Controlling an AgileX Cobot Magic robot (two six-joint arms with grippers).
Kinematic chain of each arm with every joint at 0, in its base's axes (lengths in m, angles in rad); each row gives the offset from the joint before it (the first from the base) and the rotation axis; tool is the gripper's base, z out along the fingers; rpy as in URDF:
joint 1: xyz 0 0 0.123 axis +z
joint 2: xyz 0 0 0 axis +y
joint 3: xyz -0.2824 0 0.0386 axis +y
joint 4: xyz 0.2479 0 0.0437 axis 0.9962 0 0.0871
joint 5: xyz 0 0 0 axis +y
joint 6: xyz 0.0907 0 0.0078 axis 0.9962 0 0.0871
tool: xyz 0 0 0 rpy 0 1.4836 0
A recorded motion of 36 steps. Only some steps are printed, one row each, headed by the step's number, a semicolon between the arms.
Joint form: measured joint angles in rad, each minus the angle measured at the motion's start. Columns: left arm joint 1, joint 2, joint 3, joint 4, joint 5, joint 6; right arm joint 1, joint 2, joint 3, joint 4, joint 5, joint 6.
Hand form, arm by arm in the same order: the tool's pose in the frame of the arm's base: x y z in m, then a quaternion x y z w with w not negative. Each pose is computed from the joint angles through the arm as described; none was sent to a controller.
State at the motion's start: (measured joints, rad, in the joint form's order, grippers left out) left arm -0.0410 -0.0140 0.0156 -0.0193 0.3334 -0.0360; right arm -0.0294 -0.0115 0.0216 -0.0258 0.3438 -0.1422
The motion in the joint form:
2: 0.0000 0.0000 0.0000 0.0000 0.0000 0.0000; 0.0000 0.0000 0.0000 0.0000 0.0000 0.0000
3: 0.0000 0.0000 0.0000 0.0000 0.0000 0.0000; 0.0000 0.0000 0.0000 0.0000 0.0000 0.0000
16: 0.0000 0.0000 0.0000 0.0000 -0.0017 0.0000; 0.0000 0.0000 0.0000 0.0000 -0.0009 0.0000
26: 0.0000 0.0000 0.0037 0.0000 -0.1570 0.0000; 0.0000 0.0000 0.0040 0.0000 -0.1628 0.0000
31: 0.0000 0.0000 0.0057 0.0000 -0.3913 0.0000; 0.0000 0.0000 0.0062 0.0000 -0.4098 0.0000
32: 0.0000 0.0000 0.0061 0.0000 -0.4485 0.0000; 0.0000 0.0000 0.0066 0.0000 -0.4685 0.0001
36: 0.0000 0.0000 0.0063 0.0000 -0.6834 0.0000; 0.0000 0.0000 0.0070 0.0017 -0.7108 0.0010
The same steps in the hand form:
2: 0.0532 -0.0028 0.1785 -0.00328 0.78905 -0.03173 0.61350; 0.0532 -0.0024 0.1754 -0.05180 0.79312 -0.06278 0.60360
3: 0.0532 -0.0028 0.1785 -0.00328 0.78905 -0.03173 0.61350; 0.0532 -0.0024 0.1754 -0.05180 0.79312 -0.06278 0.60360
16: 0.0532 -0.0028 0.1786 -0.00329 0.78853 -0.03175 0.61417; 0.0533 -0.0024 0.1755 -0.05179 0.79285 -0.06281 0.60396
26: 0.0558 -0.0026 0.1913 -0.00404 0.73970 -0.03354 0.67209; 0.0561 -0.0021 0.1886 -0.04983 0.74252 -0.06740 0.66456
31: 0.0554 -0.0022 0.2119 -0.00511 0.65673 -0.03592 0.75325; 0.0559 -0.0015 0.2103 -0.04612 0.65548 -0.07370 0.75019
32: 0.0546 -0.0020 0.2169 -0.00536 0.63506 -0.03643 0.77159; 0.0551 -0.0013 0.2154 -0.04510 0.63325 -0.07501 0.76898
36: 0.0481 -0.0014 0.2372 -0.00633 0.54026 -0.03822 0.84061; 0.0483 -0.0006 0.2362 -0.03967 0.53556 -0.07901 0.83986

